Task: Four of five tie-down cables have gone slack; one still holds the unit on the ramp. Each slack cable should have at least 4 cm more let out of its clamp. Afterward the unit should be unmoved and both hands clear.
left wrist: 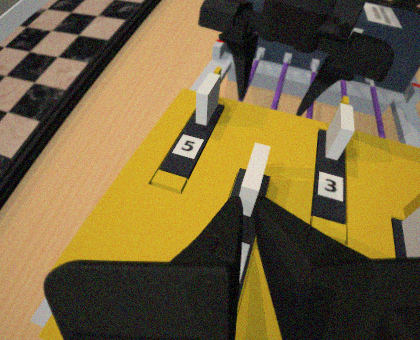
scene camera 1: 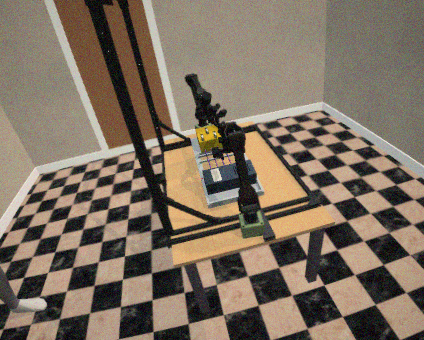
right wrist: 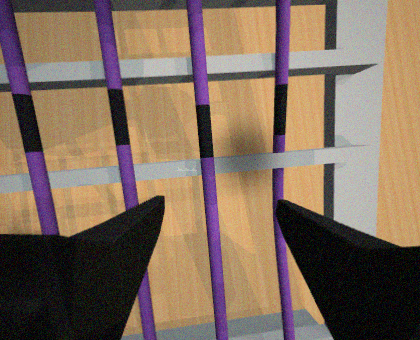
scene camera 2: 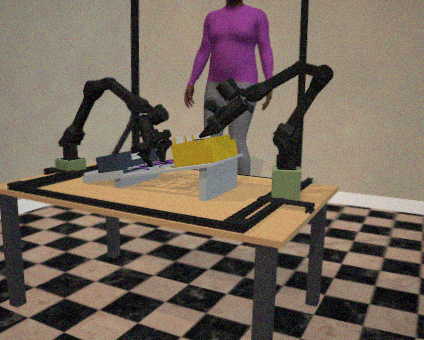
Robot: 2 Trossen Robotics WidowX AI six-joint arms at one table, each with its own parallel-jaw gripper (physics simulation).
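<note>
The yellow clamp block (scene camera 1: 206, 146) (scene camera 2: 192, 153) (left wrist: 135, 210) sits on the raised end of the light grey ramp (scene camera 2: 218, 179). The dark blue unit (scene camera 1: 230, 177) (scene camera 2: 114, 162) sits lower on it. Purple cables (left wrist: 280, 85) (right wrist: 217, 260) with black bands run between them. My left gripper (scene camera 2: 202, 135) (left wrist: 246, 206) is shut on the white lever (left wrist: 257, 162) between clamps 5 and 3; its number is hidden. My right gripper (scene camera 2: 156, 161) (left wrist: 267, 108) (right wrist: 221, 204) is open among the cables. One cable passes between its fingertips in the right wrist view; the rightmost overlaps the right-hand fingertip.
Upright levers of clamp 5 (left wrist: 207, 99) and clamp 3 (left wrist: 340, 132) flank my left gripper. Ramp crossbars (right wrist: 240, 64) run under the cables. A black frame (scene camera 2: 150, 212) borders the wooden table (scene camera 1: 182, 215). A person in purple (scene camera 2: 235, 45) stands behind the table.
</note>
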